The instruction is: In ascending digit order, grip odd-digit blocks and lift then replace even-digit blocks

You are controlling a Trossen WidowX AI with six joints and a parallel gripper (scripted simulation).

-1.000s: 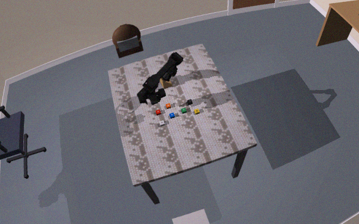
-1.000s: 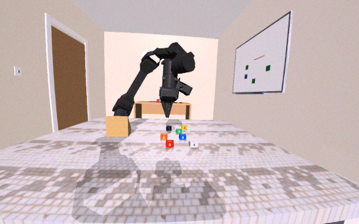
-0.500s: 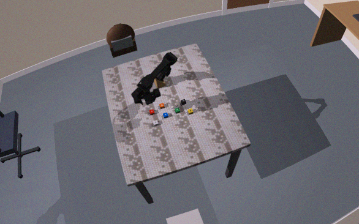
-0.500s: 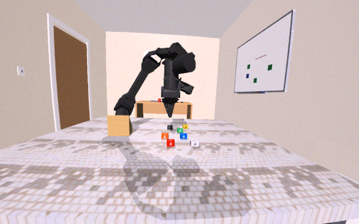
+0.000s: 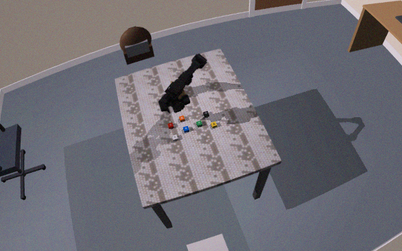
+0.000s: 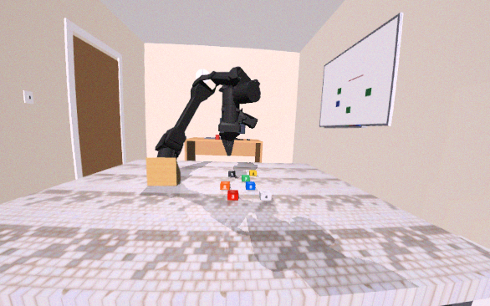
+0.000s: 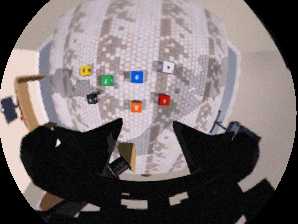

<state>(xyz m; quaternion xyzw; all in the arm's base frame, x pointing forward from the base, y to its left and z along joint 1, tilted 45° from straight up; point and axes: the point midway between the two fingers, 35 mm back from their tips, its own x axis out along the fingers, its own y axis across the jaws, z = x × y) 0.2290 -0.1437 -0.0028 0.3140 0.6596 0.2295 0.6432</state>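
Right now my gripper tip is 190 mm to the right of the black block, 120 mm above it and 30 mm short of it. The rest, counted from my gripper tip: red block (120 mm below, 60 mm to the right, 10 mm ahead); orange block (120 mm below, 30 mm to the left, 10 mm behind); blue block (120 mm below, 80 mm ahead, 20 mm to the left).
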